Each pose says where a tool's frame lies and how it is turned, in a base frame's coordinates. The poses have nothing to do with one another.
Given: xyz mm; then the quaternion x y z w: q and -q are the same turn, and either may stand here.
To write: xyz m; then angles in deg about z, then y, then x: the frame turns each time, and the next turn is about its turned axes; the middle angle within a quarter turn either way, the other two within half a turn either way. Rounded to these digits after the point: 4 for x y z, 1 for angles.
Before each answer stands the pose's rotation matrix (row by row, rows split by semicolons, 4 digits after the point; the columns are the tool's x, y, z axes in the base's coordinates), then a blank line. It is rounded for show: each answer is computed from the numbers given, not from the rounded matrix.
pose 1, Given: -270.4 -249.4 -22.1 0.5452 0.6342 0.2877 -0.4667
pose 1, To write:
0.0301 0.9600 -0.2782; 0.4230 0.2400 0.8738; 0.9056 -0.1440 -0.3989

-0.2704 -0.2494 -0.0221 85.9 -64.9 -160.2
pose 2, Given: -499.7 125.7 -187.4 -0.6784 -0.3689 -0.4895 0.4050
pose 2, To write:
0.2486 0.8971 0.3654; 0.1040 -0.3997 0.9107; 0.9630 -0.1884 -0.1927

-0.4997 0.1257 -0.1874 22.7 -74.4 -135.7
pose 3, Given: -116.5 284.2 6.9 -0.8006 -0.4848 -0.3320 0.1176
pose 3, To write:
0.3095 0.8543 0.4176; 0.6981 -0.5023 0.5102; 0.6456 0.1336 -0.7519

-0.1165 0.2842 0.0069 66.1 -40.2 169.9
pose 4, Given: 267.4 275.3 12.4 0.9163 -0.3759 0.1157 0.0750
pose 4, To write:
0.6906 -0.7063 0.1557; -0.6716 -0.7061 -0.2244; 0.2684 0.0505 -0.9620

0.2674 0.2753 0.0124 -44.2 -15.6 177.0
